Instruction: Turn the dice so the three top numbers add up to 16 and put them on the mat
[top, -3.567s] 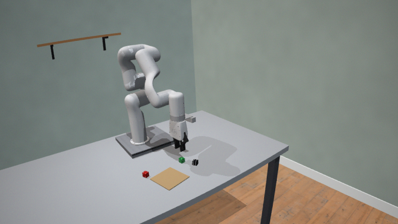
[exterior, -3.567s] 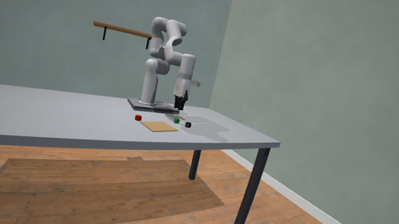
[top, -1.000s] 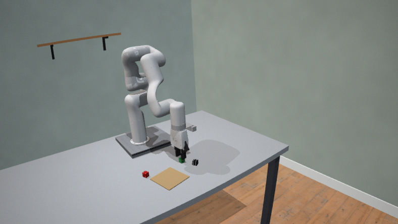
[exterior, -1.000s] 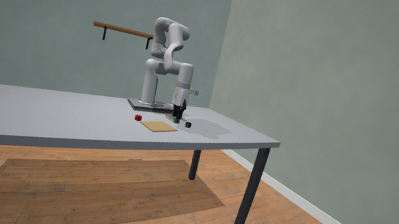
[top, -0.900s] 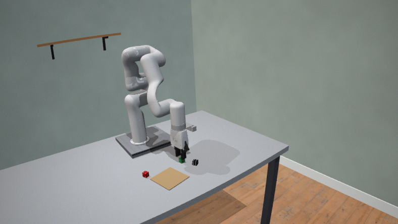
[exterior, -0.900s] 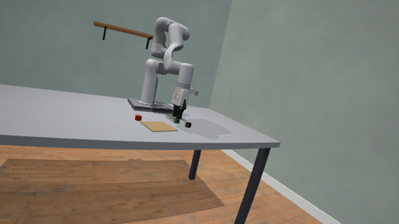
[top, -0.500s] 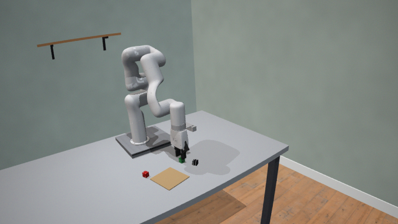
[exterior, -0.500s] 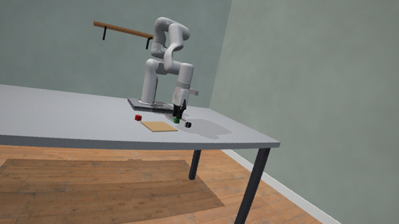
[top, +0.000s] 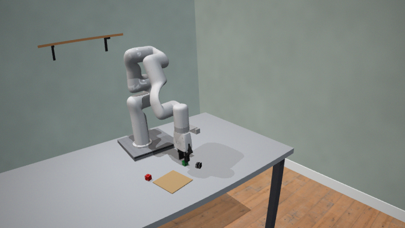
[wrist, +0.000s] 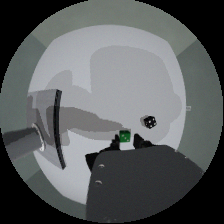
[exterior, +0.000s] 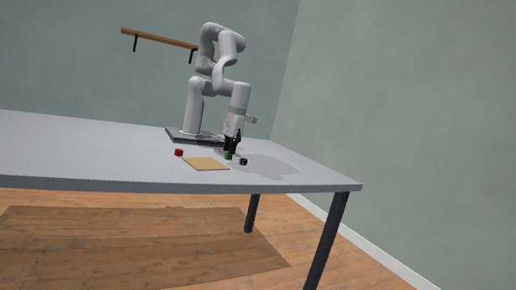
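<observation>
My gripper is now 40 mm above the green die. Round my hand: black die (70 mm ahead, 50 mm to the left, 40 mm below); then tan mat (90 mm ahead, 130 mm to the right, 50 mm below); then red die (10 mm ahead, 220 mm to the right, 40 mm below).
</observation>
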